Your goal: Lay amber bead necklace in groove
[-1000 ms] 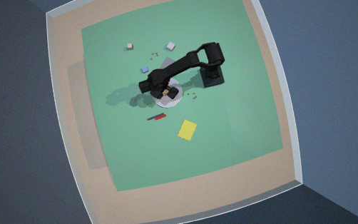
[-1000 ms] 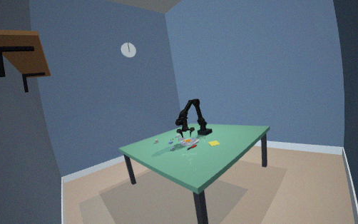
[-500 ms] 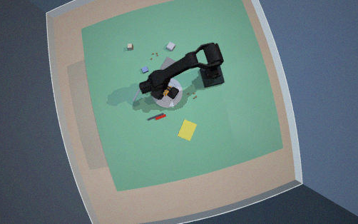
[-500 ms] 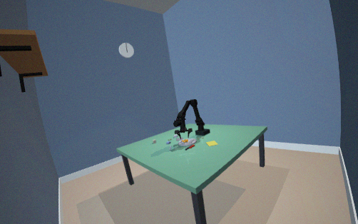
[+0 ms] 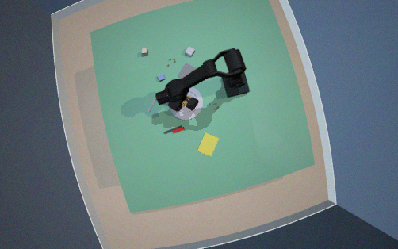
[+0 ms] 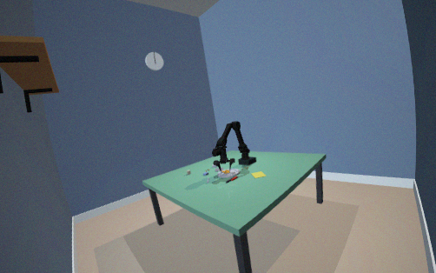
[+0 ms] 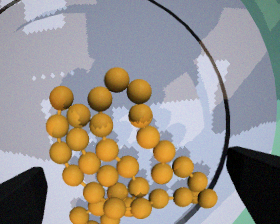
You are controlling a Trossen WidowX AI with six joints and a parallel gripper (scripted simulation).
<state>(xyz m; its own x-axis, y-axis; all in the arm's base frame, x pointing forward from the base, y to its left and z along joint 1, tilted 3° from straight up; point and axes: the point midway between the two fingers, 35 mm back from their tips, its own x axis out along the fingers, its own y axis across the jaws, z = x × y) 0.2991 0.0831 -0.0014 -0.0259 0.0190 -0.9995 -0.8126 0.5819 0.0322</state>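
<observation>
My gripper tip is now 20 mm past the round grey bead board, 20 mm to the right of it and 20 mm above it. From my gripper tip the other things lie so: grey rod (180 mm ahead, 10 mm to the left, 20 mm below); red-handled tool (50 mm ahead, 180 mm to the left, 20 mm below); grey plate (30 mm behind, 170 mm to the right, 20 mm below).
</observation>
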